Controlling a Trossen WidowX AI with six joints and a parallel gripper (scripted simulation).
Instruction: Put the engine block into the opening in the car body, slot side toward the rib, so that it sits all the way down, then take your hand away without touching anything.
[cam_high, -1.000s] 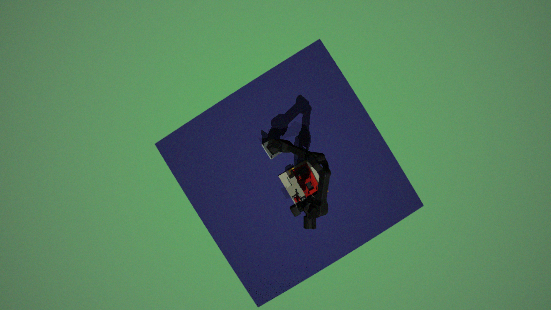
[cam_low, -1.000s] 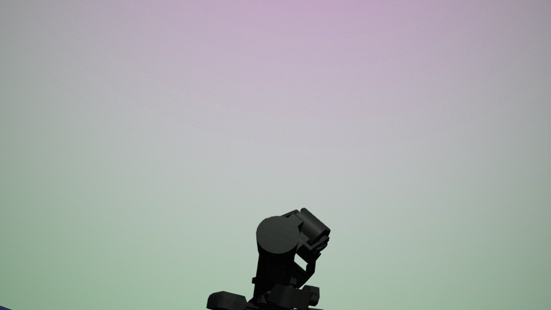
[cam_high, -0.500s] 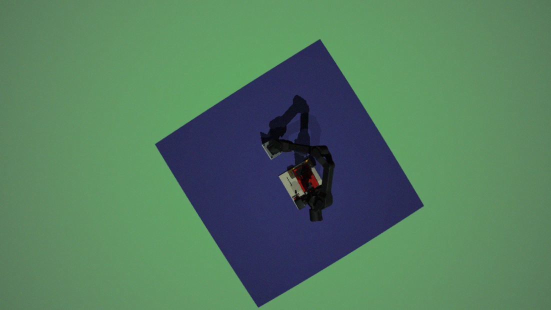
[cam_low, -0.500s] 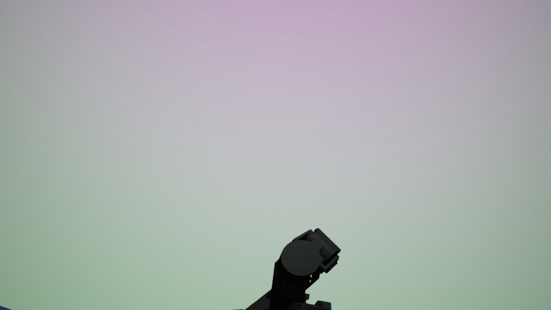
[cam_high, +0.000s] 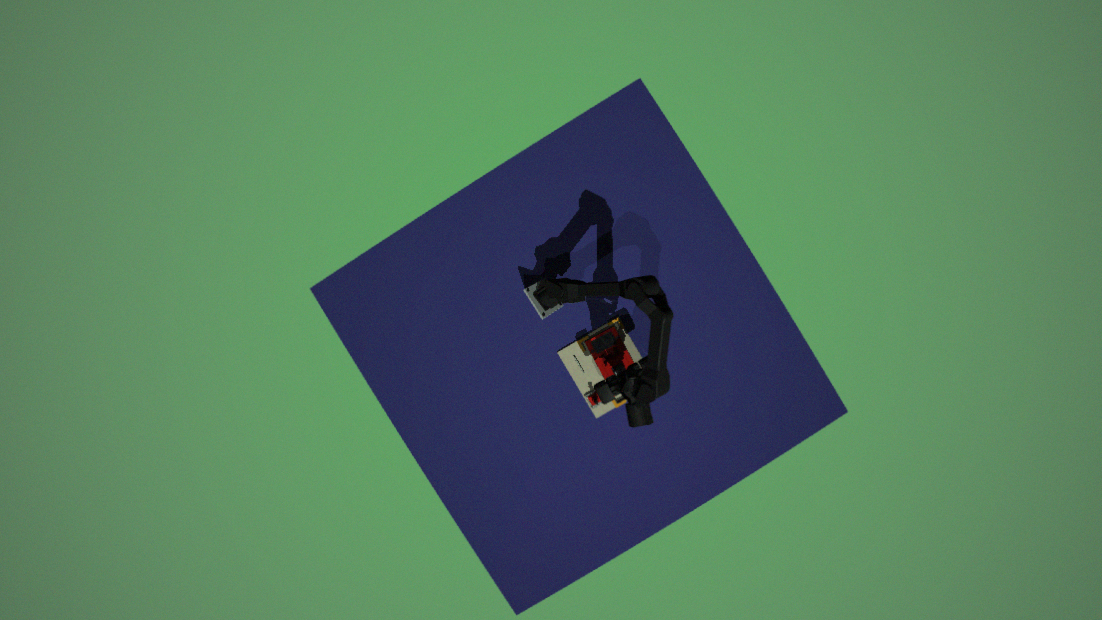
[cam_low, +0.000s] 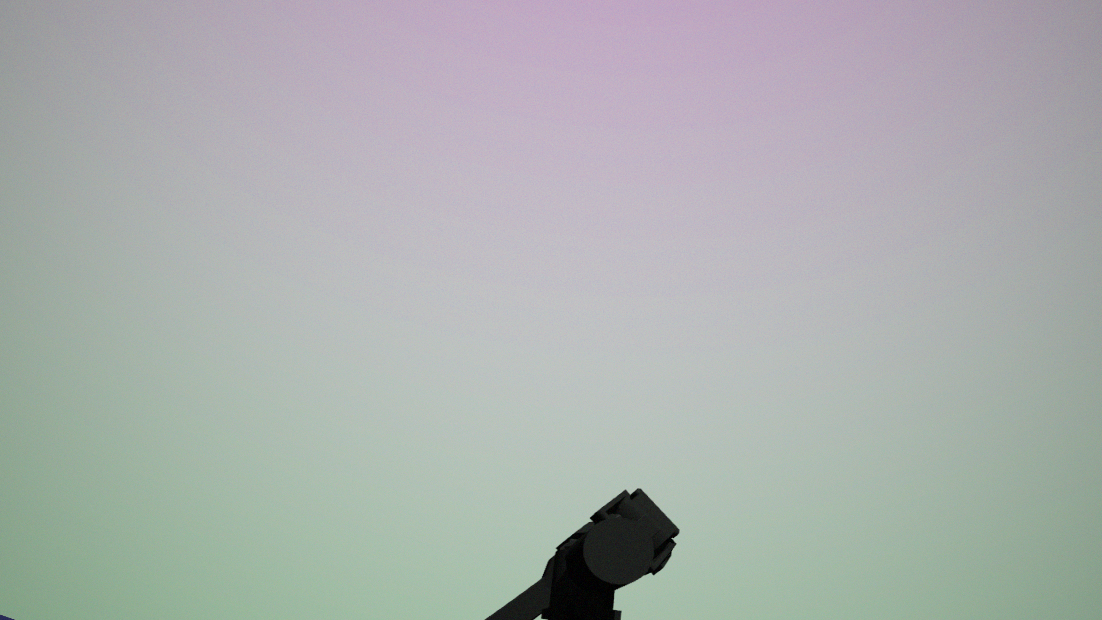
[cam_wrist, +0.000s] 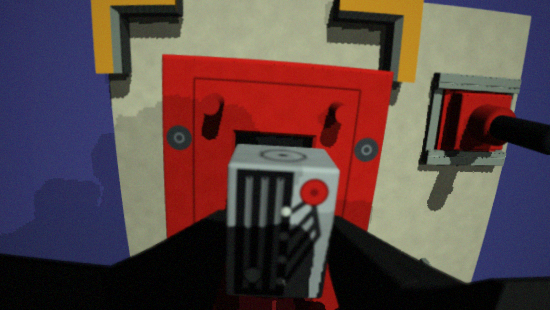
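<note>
Right now the grey engine block is 10 mm below my gripper tip. From my gripper tip the other things lie so: grey fixture (50 mm below, 30 mm behind, 10 mm to the right).
</note>
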